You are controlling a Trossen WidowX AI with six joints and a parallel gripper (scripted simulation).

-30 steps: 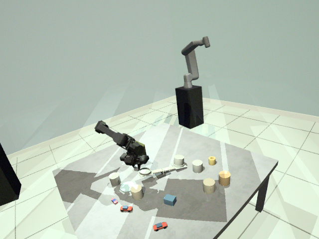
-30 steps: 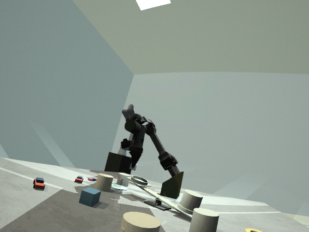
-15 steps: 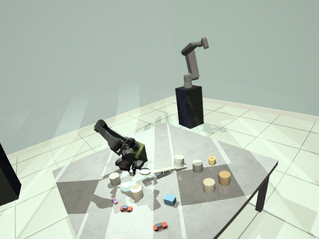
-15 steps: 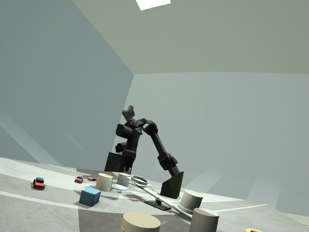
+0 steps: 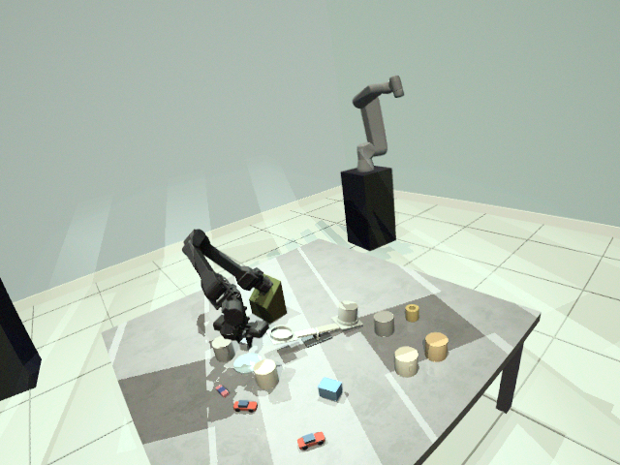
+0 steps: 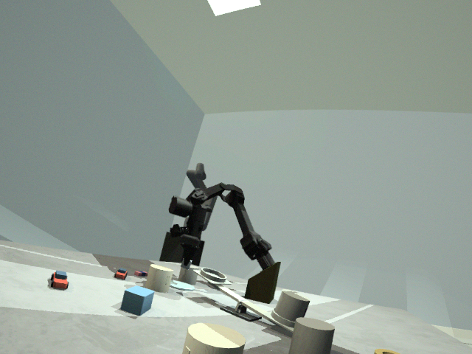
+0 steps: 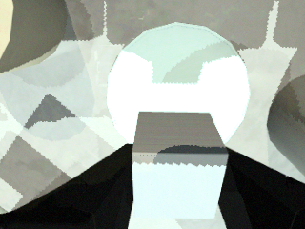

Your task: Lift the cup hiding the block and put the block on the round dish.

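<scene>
The round dish lies 80 mm below my gripper tip, 10 mm to the right of it and 10 mm behind it. From my gripper tip the other things lie so: blue cube 290 mm ahead, 140 mm to the left, 60 mm below; then grey block right at my gripper tip; then small balance 250 mm to the left, 40 mm below, 40 mm ahead.
</scene>
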